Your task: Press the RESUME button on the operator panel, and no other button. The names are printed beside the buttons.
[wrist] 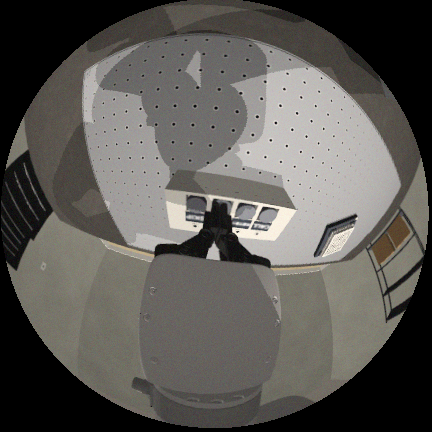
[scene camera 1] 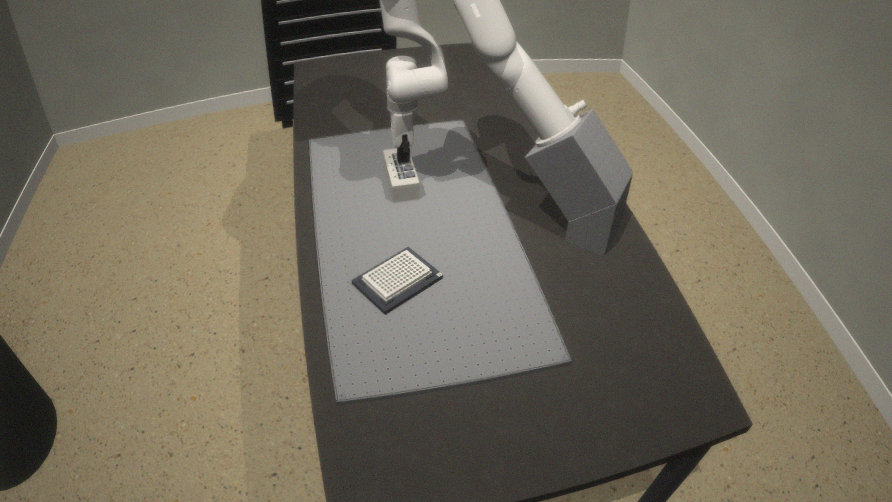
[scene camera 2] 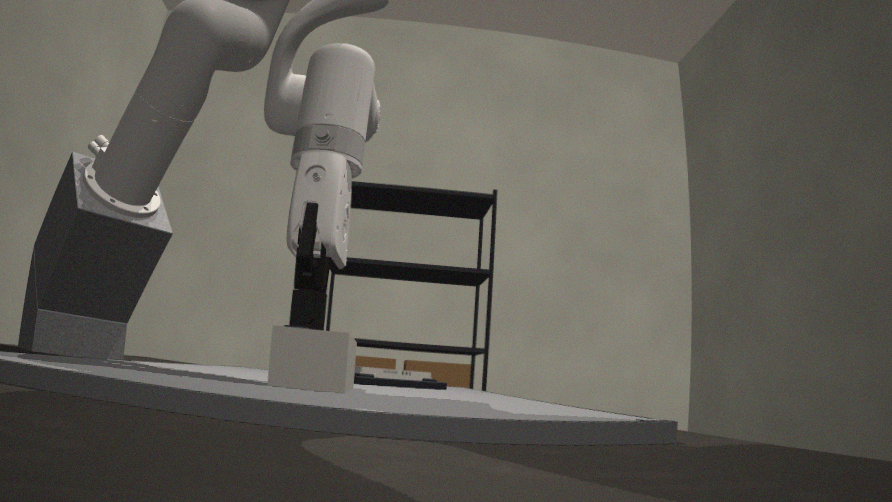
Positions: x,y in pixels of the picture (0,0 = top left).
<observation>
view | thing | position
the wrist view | my gripper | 217,210
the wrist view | operator panel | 183,183
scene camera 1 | white well plate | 392,278
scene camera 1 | operator panel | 401,188
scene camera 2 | my gripper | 306,332
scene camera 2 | grey perforated board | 199,404
</observation>
